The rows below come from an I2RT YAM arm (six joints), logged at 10 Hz.
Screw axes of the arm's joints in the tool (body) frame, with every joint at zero. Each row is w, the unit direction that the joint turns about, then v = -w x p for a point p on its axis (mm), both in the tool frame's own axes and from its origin. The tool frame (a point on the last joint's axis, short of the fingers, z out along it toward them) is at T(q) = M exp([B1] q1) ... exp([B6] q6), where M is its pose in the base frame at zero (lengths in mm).
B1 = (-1, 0, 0, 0, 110.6, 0)
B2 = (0, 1, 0, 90.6, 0, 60)
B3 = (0, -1, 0, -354.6, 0, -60)
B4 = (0, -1, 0, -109.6, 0, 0)
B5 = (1, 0, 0, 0, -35.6, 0)
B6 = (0, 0, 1, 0, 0, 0)
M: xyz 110.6 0 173.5 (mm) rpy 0 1.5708 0 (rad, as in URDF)
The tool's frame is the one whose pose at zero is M.
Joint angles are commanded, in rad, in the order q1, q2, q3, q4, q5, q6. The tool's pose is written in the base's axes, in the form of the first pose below.
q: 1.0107, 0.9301, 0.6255, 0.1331, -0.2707, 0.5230
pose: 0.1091 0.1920 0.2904 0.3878 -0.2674 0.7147 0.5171
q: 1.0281, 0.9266, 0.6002, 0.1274, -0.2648, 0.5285
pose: 0.1051 0.1923 0.2814 0.3754 -0.2706 0.7226 0.5135
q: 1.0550, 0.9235, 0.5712, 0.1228, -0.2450, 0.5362
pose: 0.0996 0.1932 0.2712 0.3633 -0.2728 0.7321 0.5076
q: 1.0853, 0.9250, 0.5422, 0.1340, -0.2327, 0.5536
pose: 0.0936 0.1950 0.2617 0.3493 -0.2748 0.7378 0.5081
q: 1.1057, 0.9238, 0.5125, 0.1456, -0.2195, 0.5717
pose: 0.0892 0.1951 0.2526 0.3387 -0.2725 0.7442 0.5071
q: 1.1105, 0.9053, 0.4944, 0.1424, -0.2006, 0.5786
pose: 0.0872 0.1918 0.2494 0.3409 -0.2666 0.7476 0.5038
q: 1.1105, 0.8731, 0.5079, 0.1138, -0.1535, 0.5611
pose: 0.0868 0.1873 0.2572 0.3648 -0.2589 0.7456 0.4939
